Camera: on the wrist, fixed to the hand. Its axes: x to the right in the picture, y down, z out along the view.
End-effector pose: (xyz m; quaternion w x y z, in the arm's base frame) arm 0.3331 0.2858 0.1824 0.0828 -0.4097 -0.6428 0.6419
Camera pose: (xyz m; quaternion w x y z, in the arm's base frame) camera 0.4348 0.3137 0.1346 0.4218 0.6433 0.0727 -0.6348
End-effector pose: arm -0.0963 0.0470 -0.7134 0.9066 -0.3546 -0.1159 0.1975
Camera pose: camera -0.1169 0.0424 -0.8273 0.5129 -0.1769 0.0856 0.8356
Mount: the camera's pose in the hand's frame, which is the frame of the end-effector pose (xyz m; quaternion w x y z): -0.0285 0.0810 -0.0777 0.6828 0.1353 -0.1243 0.7071
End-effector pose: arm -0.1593 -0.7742 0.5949 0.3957 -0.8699 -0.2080 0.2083
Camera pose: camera -0.1259 -0.8846 0.5844 0.2147 -0.6616 0.4521 0.5583
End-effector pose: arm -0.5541 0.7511 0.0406 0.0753 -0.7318 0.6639 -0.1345
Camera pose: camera -0.6566 0.7760 0.0885 0.3281 -0.0368 0.9432 -0.0375
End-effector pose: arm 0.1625 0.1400 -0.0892 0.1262 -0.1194 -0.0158 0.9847
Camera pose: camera 0.1880 0.0545 -0.1630 0.5959 -0.0468 -0.1912 -0.7786
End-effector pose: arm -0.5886 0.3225 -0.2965 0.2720 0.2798 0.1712 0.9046
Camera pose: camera -0.6475 0.2292 -0.3318 0.4705 -0.4614 -0.0076 -0.7521
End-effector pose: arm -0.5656 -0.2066 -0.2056 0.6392 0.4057 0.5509 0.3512
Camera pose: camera -0.6468 -0.1875 -0.1253 0.2017 0.7967 0.0573 0.5668
